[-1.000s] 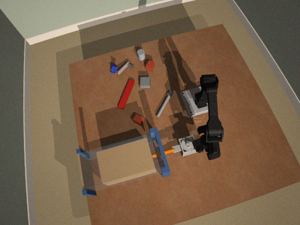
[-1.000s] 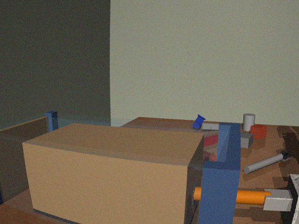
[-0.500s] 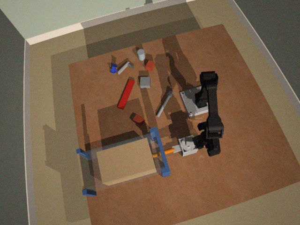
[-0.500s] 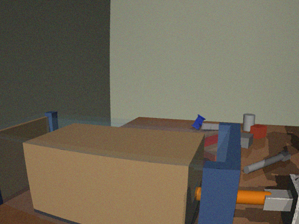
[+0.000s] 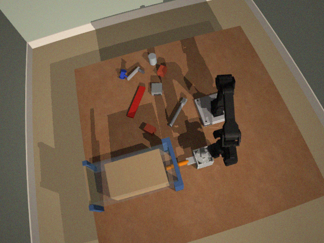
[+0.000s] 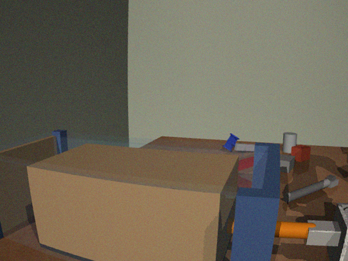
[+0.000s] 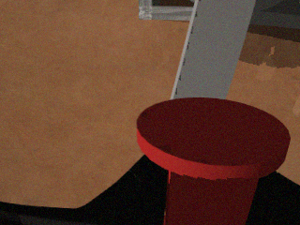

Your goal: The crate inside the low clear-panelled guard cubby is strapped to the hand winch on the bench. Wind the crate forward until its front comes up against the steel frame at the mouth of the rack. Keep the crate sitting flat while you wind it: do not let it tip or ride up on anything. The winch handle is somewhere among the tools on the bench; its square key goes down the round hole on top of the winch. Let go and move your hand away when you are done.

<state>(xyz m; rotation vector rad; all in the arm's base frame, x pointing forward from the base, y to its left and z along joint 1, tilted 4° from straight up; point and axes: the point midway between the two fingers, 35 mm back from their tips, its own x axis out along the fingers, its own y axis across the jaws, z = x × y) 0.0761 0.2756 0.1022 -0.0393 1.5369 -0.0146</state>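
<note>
Now: the winch handle 40 mm ahead of my gripper tip, 10 mm to the right of it and 10 mm below it. The rest, counted from my gripper tip: red knob: 20 mm above; grey winch: 80 mm ahead, 30 mm to the right, 80 mm below; blue frame: 260 mm ahead, 20 mm to the right, 10 mm below.
</note>
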